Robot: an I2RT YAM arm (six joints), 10 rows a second.
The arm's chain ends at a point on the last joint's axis. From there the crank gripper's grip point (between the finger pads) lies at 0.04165 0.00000 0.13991 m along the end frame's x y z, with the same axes.
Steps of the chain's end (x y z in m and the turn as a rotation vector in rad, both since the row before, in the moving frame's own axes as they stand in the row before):
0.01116 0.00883 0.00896 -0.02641 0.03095 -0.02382
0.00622 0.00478 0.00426 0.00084 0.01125 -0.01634
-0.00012 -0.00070 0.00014 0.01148 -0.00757 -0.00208
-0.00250 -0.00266 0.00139 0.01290 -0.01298 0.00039
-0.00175 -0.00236 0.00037 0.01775 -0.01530 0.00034
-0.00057 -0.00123 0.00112 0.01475 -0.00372 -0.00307
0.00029 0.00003 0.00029 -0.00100 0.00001 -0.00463
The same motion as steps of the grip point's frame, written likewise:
0.01550 0.01146 0.00757 -0.02641 0.03095 -0.02382
0.00778 0.00397 0.00378 0.00084 0.01125 -0.01634
-0.00118 -0.00239 0.00044 0.01148 -0.00757 -0.00208
-0.00432 -0.00445 0.00191 0.01290 -0.01298 0.00039
-0.00389 -0.00484 0.00097 0.01775 -0.01530 0.00034
-0.00109 -0.00342 0.00126 0.01475 -0.00372 -0.00307
0.00029 -0.00002 0.00029 -0.00100 0.00001 -0.00463

